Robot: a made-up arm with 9 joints. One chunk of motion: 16 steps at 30 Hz.
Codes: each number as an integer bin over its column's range. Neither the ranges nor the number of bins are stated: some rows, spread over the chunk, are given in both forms.
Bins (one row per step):
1: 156 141 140 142 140 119 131 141 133
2: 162 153 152 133 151 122 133 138 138
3: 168 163 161 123 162 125 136 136 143
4: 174 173 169 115 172 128 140 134 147
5: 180 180 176 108 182 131 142 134 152
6: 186 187 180 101 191 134 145 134 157
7: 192 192 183 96 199 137 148 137 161
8: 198 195 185 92 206 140 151 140 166
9: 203 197 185 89 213 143 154 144 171
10: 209 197 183 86 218 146 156 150 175
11: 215 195 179 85 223 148 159 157 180
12: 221 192 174 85 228 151 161 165 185
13: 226 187 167 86 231 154 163 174 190
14: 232 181 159 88 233 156 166 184 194
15: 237 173 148 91 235 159 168 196 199
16: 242 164 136 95 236 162 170 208 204
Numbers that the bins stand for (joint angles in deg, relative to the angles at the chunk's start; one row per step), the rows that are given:
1: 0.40 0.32 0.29 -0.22 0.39 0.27 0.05 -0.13 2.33
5: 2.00 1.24 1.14 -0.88 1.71 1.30 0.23 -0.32 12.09
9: 3.53 1.64 1.35 -1.25 2.68 2.34 0.42 -0.05 21.85
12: 4.73 1.52 1.09 -1.33 3.15 3.03 0.53 0.53 29.04
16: 6.13 0.86 0.20 -1.14 3.40 3.98 0.67 1.71 38.80
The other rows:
2: 0.80 0.60 0.58 -0.39 0.74 0.53 0.09 -0.21 4.89
3: 1.20 0.84 0.79 -0.59 1.08 0.78 0.13 -0.27 7.46
4: 1.60 1.07 0.98 -0.75 1.40 1.04 0.20 -0.32 9.52
6: 2.40 1.40 1.24 -1.02 1.99 1.56 0.27 -0.32 14.65
7: 2.80 1.52 1.31 -1.12 2.24 1.82 0.32 -0.24 16.71
8: 3.20 1.59 1.35 -1.20 2.46 2.08 0.37 -0.16 19.28
10: 3.93 1.64 1.31 -1.31 2.84 2.60 0.45 0.12 23.90
11: 4.33 1.59 1.21 -1.33 3.00 2.77 0.49 0.31 26.47
13: 5.07 1.40 0.93 -1.31 3.25 3.29 0.56 0.78 31.61
14: 5.47 1.26 0.74 -1.27 3.31 3.46 0.60 1.05 33.66
15: 5.80 1.07 0.48 -1.22 3.37 3.72 0.64 1.38 36.23

